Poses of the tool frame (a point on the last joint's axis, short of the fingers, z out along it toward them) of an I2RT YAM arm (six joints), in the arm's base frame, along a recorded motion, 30 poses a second.
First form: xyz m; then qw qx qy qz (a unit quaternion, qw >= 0).
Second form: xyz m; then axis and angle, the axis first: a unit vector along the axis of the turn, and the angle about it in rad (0 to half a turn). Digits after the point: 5 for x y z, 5 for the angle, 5 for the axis.
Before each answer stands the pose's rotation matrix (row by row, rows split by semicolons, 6 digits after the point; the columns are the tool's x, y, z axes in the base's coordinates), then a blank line. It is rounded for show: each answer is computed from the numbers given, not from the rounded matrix.
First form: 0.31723 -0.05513 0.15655 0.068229 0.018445 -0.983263 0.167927
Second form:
-0.990009 -0.059187 -0.127979; -0.013358 0.942921 -0.332749; 0.140369 -0.327716 -0.934291

0.31723 -0.05513 0.15655 0.01849 -0.98556 0.16832 3.00503
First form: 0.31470 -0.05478 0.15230 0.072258 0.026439 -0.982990 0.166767
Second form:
-0.988160 -0.076079 -0.133239; -0.027878 0.942980 -0.331681; 0.150876 -0.324039 -0.933935

0.31470 -0.05478 0.15230 0.02651 -0.98557 0.16720 2.99695
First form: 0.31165 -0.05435 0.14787 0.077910 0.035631 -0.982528 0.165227
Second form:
-0.985321 -0.095763 -0.141323; -0.044271 0.942861 -0.330232; 0.164872 -0.319128 -0.933260

0.31165 -0.05435 0.14787 0.03574 -0.98552 0.16573 2.98561
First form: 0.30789 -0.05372 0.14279 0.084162 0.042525 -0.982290 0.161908
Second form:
-0.982217 -0.110797 -0.151573; -0.056291 0.943955 -0.325239; 0.179113 -0.310923 -0.933405

0.30789 -0.05372 0.14279 0.04268 -0.98579 0.16248 2.97307
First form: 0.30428 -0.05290 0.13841 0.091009 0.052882 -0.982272 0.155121
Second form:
-0.977842 -0.132124 -0.162385; -0.075654 0.946282 -0.314368; 0.195197 -0.295117 -0.935310

0.30428 -0.05290 0.13841 0.05310 -0.98637 0.15577 2.95932
